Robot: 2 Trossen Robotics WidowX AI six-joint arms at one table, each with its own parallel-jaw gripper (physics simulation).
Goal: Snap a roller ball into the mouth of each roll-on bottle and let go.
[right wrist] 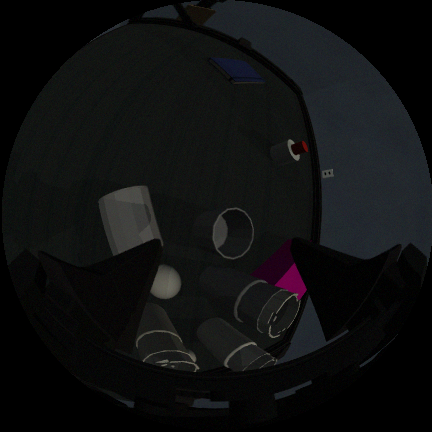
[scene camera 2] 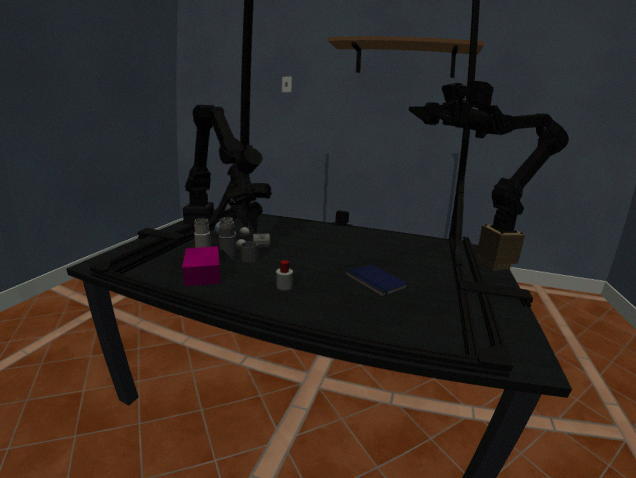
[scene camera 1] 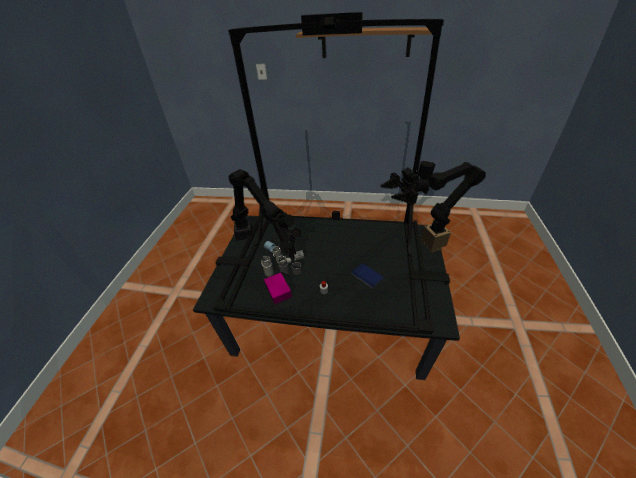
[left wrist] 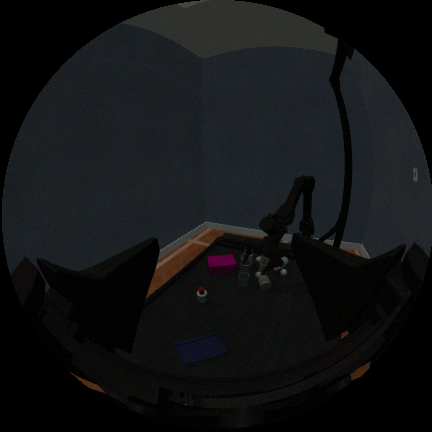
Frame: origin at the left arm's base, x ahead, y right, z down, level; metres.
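Seen in the pictures: left gripper, fingertip midpoint: [scene camera 2: 416, 108] [scene camera 1: 385, 191] [left wrist: 226, 243]; right gripper, fingertip midpoint: [right wrist: 228, 246] [scene camera 2: 250, 229] [scene camera 1: 294, 256] [left wrist: 251, 269]; left arm's base, link origin: [scene camera 2: 503, 229] [scene camera 1: 437, 229]; right arm's base, link origin: [scene camera 2: 198, 205] [scene camera 1: 242, 225].
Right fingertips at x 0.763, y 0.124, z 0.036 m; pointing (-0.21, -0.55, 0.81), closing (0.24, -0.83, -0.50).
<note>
Offsets run from my right fingertips to a thing's top centre.
Three grey see-through bottles stand close together at the left of the table: one bottle {dz -0.027, dx +0.145, dy +0.011 m} [scene camera 1: 266, 266] [scene camera 2: 202, 237] at the left, one bottle {dz -0.028, dx +0.067, dy -0.019 m} [scene camera 1: 282, 264] [scene camera 2: 227, 244] [right wrist: 252, 300] beside it, one bottle {dz -0.011, dx +0.079, dy +0.077 m} [scene camera 1: 277, 251] behind. In the right wrist view the nearest bottle's mouth looks open, with no ball seen in it. A white roller ball [right wrist: 165, 282] [scene camera 2: 244, 231] lies by the bottles; another ball {dz +0.044, dx +0.032, dy +0.042 m} [scene camera 2: 241, 242] shows near it. My right gripper [right wrist: 228, 246] is open and empty above this group. My left gripper [left wrist: 226, 243] [scene camera 1: 389, 190] is open and empty, high at the right, far from the bottles.
An open cup {dz +0.034, dx +0.004, dy -0.031 m} [scene camera 1: 296, 268] [scene camera 2: 249, 252] and a white cylinder {dz +0.032, dx -0.030, dy +0.054 m} [scene camera 1: 299, 254] [right wrist: 130, 220] lie near the bottles. A magenta box {dz +0.030, dx +0.125, dy -0.124 m} [scene camera 1: 278, 288] [scene camera 2: 201, 266] is in front, a red-capped bottle {dz +0.016, dx -0.085, dy -0.202 m} [scene camera 1: 323, 288] [scene camera 2: 284, 279] in the middle, a blue book {dz +0.068, dx -0.319, dy -0.194 m} [scene camera 1: 367, 275] [scene camera 2: 376, 279] to its right.
</note>
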